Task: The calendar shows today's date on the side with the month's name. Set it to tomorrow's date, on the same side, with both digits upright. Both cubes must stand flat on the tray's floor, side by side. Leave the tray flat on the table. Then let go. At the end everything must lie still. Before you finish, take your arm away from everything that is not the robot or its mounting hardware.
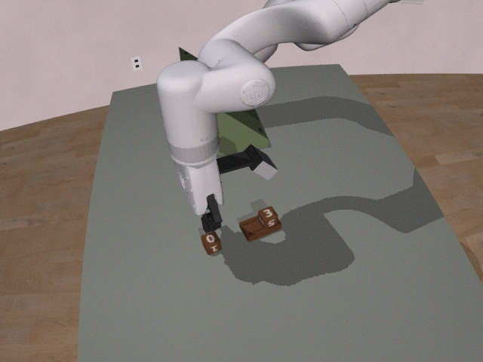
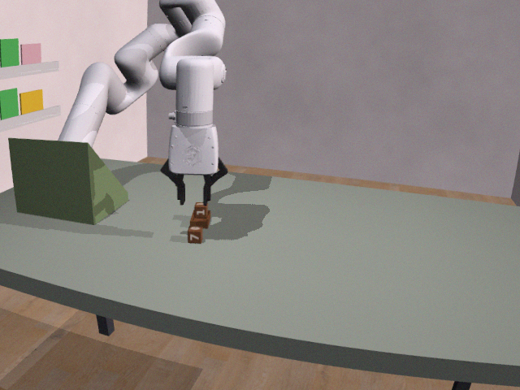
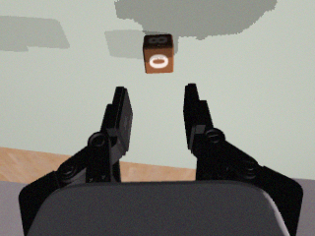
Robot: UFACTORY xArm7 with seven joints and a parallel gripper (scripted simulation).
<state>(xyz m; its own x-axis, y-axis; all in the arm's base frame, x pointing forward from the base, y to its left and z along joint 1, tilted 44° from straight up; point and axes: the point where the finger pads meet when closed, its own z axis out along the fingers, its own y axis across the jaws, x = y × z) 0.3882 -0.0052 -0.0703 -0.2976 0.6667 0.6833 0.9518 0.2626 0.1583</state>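
The brown cube lies 9 cm below my hand. The rest, counted from my hand: tray (3 cm behind, 10 cm to the left, 10 cm below).
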